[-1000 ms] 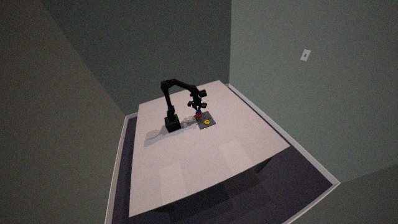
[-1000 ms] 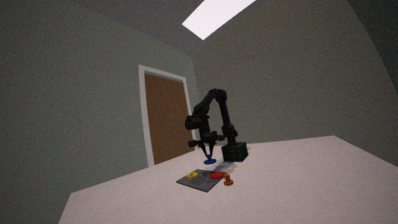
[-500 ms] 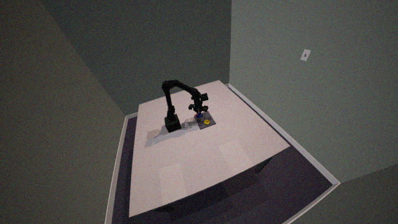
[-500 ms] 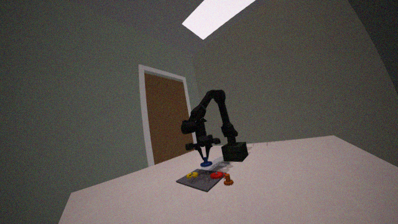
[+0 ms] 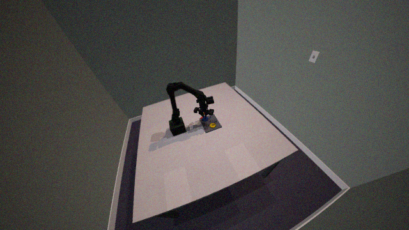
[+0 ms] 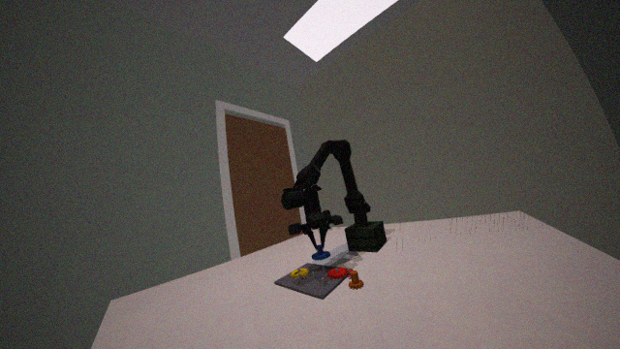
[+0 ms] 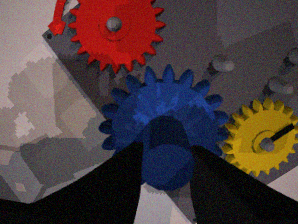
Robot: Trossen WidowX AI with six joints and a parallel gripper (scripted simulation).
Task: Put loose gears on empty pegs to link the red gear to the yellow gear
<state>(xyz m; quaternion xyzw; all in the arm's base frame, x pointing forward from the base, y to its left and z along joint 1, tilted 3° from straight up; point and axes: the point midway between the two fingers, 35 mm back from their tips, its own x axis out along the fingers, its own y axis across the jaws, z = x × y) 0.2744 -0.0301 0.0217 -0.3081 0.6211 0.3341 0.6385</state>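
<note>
The orange gear is 14 cm to the left of my gripper tip, 7 cm below it and 3 cm ahead of it. Round my gripper tip: blue gear: 1 cm below; red gear: 7 cm below, 6 cm to the left.
</note>
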